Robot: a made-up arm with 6 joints.
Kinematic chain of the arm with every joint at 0, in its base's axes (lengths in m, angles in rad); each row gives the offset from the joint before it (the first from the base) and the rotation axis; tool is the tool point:
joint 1: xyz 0 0 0.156 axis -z
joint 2: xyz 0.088 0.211 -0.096 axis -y
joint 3: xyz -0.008 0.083 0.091 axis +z
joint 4: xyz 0.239 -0.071 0 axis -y
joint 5: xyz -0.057 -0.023 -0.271 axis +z
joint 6: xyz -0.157 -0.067 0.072 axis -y
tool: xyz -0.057 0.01 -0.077
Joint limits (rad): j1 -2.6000..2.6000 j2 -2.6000..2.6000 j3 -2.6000..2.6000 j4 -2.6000..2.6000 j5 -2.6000..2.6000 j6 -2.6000..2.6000
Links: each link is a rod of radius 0.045 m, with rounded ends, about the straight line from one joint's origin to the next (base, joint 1, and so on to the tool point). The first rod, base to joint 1, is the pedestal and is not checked.
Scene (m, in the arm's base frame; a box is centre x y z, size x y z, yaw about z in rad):
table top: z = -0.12
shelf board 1: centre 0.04 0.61 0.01 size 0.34 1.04 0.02 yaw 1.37
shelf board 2: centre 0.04 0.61 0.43 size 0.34 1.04 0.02 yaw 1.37
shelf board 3: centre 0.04 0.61 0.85 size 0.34 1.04 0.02 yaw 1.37
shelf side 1: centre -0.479 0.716 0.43 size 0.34 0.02 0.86 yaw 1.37
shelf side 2: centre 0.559 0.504 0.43 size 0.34 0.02 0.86 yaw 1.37
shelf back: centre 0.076 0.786 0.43 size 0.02 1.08 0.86 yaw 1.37
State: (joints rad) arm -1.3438 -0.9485 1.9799 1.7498 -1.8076 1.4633
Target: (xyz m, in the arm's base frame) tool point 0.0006 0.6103 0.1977
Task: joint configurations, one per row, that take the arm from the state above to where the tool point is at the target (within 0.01 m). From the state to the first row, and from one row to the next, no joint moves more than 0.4 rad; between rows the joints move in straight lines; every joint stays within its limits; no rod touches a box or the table.
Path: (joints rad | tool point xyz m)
1: -1.6071 -0.5782 1.7227 1.7825 -1.6662 1.7475 | -0.7900 0.0246 0.1271
2: -1.8705 -0.2079 1.4654 1.8152 -1.5247 2.0316 | -0.7801 -0.0647 0.0735
3: -2.1338 0.1624 1.2082 1.8479 -1.3833 2.3158 | -0.7422 -0.1420 0.1140
4: -2.3971 0.5327 0.9510 1.8805 -1.2418 2.6000 | -0.6588 -0.2357 0.2156
5: -2.2956 0.5018 0.5849 1.8583 -1.4018 2.5868 | -0.6442 -0.0291 0.2545
6: -2.1942 0.4709 0.2188 1.8360 -1.5617 2.5735 | -0.5541 0.1530 0.2696
7: -2.0927 0.4399 -0.1473 1.8137 -1.7217 2.5603 | -0.4065 0.2801 0.2621
8: -1.9912 0.4090 -0.5134 1.7914 -1.8816 2.5471 | -0.2306 0.3313 0.2361
9: -1.8898 0.3781 -0.8794 1.7691 -2.0416 2.5339 | -0.0625 0.3004 0.1977
10: -1.6206 0.2796 -0.5818 1.8425 -2.0181 2.3741 | -0.0631 0.4049 0.2160
11: -1.3514 0.1811 -0.2841 1.9159 -1.9947 2.2142 | -0.0421 0.5119 0.2143
12: -1.0822 0.0826 0.0135 1.9893 -1.9713 2.0544 | 0.0006 0.6103 0.1977

